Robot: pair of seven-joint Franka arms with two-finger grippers.
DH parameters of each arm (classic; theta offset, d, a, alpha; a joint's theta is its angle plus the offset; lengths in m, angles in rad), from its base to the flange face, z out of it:
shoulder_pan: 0 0.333 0 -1.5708
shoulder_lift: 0 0 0 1.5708
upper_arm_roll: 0 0.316 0.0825 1.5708
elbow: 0 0 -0.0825 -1.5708
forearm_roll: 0 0.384 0 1.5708
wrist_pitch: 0 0 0.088 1.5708
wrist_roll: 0 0.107 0 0
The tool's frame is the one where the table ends.
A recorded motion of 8 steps. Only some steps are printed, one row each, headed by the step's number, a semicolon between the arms.
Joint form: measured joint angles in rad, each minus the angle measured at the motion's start. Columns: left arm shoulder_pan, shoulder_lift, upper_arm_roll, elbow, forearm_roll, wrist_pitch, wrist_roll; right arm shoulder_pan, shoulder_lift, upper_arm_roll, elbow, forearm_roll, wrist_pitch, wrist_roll.
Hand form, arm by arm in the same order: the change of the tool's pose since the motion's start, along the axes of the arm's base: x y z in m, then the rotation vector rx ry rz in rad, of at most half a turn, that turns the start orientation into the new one. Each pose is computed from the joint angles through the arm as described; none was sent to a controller.
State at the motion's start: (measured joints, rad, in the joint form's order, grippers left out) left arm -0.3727 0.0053 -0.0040 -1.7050 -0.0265 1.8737 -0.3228; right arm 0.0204 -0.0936 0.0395 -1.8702 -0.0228 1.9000 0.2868
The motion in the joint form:
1: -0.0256 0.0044 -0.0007 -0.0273 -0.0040 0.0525 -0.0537; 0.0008 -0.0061 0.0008 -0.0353 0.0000 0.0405 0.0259
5: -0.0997 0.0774 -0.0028 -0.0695 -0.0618 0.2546 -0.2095; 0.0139 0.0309 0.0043 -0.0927 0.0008 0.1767 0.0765
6: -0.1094 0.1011 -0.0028 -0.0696 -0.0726 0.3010 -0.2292; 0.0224 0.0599 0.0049 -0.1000 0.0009 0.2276 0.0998
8: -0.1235 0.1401 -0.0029 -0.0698 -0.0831 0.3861 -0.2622; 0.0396 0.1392 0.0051 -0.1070 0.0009 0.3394 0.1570
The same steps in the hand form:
1: -0.0022 -0.0157 -0.0106 -0.0194 -0.0129 0.0287; -0.0011 0.0009 -0.0100 0.0039 -0.0117 -0.0232
5: 0.0039 -0.0709 -0.0532 -0.1330 -0.0450 0.1294; 0.0114 0.0111 -0.0448 0.0179 -0.0537 -0.0536
6: 0.0084 -0.0799 -0.0626 -0.1561 -0.0562 0.1456; 0.0196 0.0168 -0.0593 0.0252 -0.0682 -0.0663
8: 0.0164 -0.0933 -0.0773 -0.1932 -0.0849 0.1732; 0.0392 0.0286 -0.0964 0.0433 -0.0929 -0.1030

